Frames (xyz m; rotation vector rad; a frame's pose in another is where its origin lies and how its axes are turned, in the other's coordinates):
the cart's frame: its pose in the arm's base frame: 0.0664 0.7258 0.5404 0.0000 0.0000 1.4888
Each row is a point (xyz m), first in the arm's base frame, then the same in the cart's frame.
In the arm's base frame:
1: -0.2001 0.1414 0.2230
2: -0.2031 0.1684 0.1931
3: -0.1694 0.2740 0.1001
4: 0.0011 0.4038 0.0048
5: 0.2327 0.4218 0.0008
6: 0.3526 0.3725 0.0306
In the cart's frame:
1: -0.6043 0.2177 -0.3174
2: -0.5776 0.2229 -0.3473
3: -0.4696 0.1980 -0.4403
4: -0.3263 0.0387 -0.5356
5: -0.2894 -0.1906 -0.5396
6: -0.3287 -0.3142 -0.5098

